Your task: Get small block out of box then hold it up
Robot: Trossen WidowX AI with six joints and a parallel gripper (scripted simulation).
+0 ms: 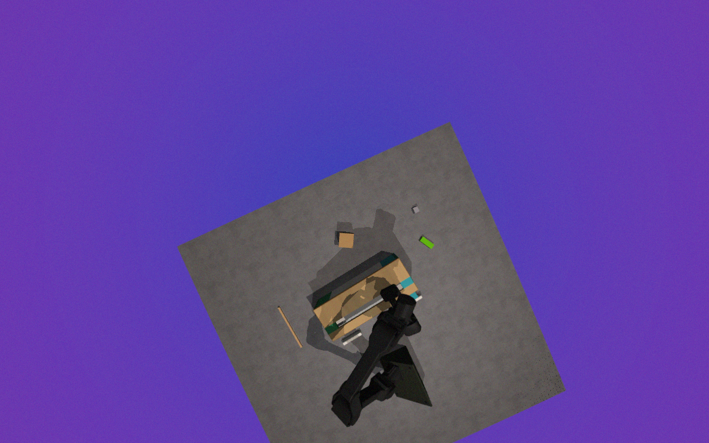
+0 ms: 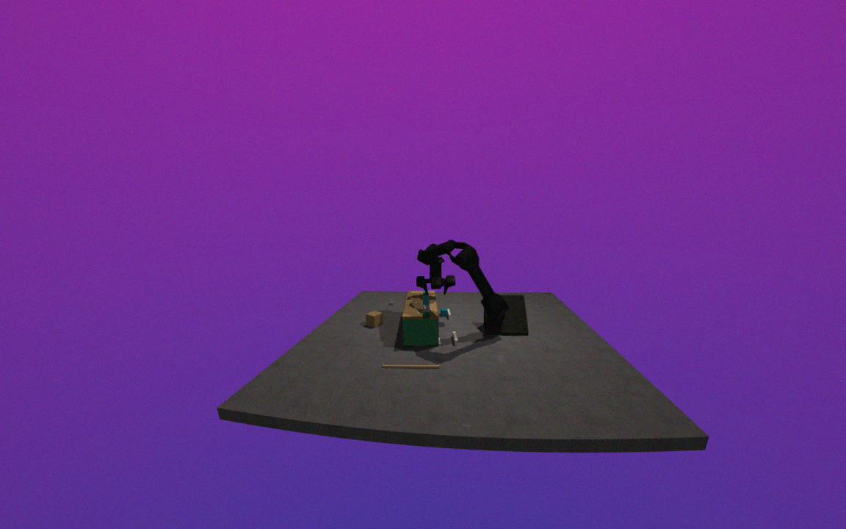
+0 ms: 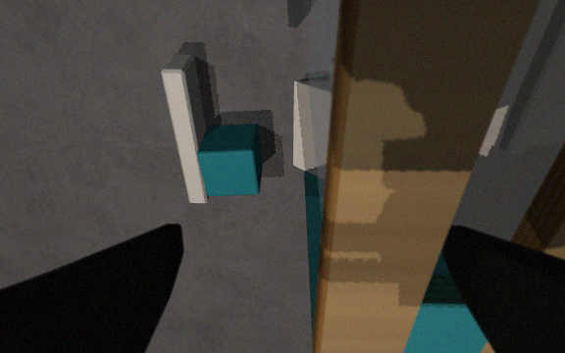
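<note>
Now: gripper tip 110 mm above the teal block, 50 mm to the left of it and 30 mm past it. Round my gripper tip: tan cube 280 mm ahead, 130 mm to the left, 90 mm below; then box 130 mm to the left, 60 mm below, 10 mm ahead; then thin wooden stick 490 mm to the left, 120 mm below, 10 mm ahead.
</note>
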